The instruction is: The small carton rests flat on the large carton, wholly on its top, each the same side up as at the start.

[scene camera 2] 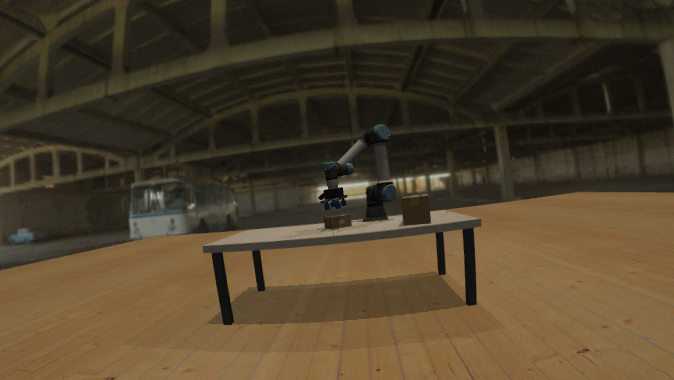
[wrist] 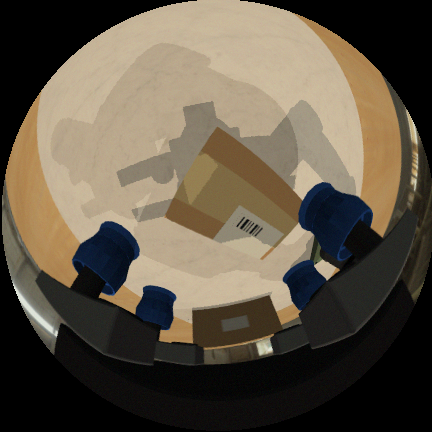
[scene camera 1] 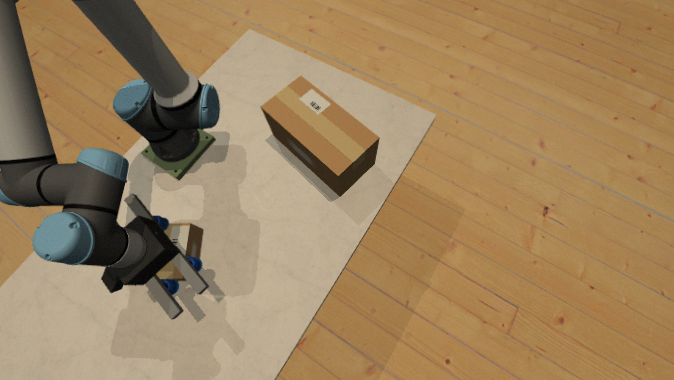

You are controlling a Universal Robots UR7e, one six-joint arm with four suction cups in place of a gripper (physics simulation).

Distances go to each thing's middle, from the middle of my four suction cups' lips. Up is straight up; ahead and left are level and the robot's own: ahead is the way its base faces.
Right now the small carton point(scene camera 1: 187, 237) is 100 mm below my suction cup, 40 mm behind it and 10 mm to the right of it. Round my suction cup: large carton point(scene camera 1: 334, 145): 510 mm to the left, 60 mm below, 10 mm ahead.
